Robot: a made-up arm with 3 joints.
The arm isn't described. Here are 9 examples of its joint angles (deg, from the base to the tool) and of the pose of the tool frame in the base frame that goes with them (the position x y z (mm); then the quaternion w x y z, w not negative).
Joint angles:
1: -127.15 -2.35 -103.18
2: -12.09 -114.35 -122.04
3: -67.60 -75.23 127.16
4: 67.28 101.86 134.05
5: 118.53 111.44 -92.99
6: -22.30 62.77 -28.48
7: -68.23 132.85 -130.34
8: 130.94 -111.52 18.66
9: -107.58 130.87 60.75
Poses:
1: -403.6 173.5 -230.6 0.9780 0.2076 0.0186 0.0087
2: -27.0 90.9 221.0 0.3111 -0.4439 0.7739 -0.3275
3: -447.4 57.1 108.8 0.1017 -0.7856 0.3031 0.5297
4: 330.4 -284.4 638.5 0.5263 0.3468 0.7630 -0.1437
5: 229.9 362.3 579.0 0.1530 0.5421 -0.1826 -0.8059
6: 40.6 -734.8 50.0 0.8524 -0.0460 -0.2233 0.4705
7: 301.0 -190.9 -245.2 0.3426 -0.2063 -0.9045 -0.1479
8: -261.5 -18.2 -83.2 0.3135 -0.4672 -0.7978 -0.2167
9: 493.5 36.0 -130.2 0.0423 0.4136 -0.3614 0.8346
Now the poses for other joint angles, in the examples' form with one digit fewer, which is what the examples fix.
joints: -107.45 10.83 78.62
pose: -317 210 -552 0.053 -0.994 0.023 -0.091
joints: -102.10 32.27 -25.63
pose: -192 -33 -578 0.755 0.595 -0.249 0.122
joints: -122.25 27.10 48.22
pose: -176 358 -565 0.081 0.969 -0.141 0.187
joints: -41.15 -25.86 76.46
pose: -537 -373 -155 0.505 0.834 -0.068 -0.213
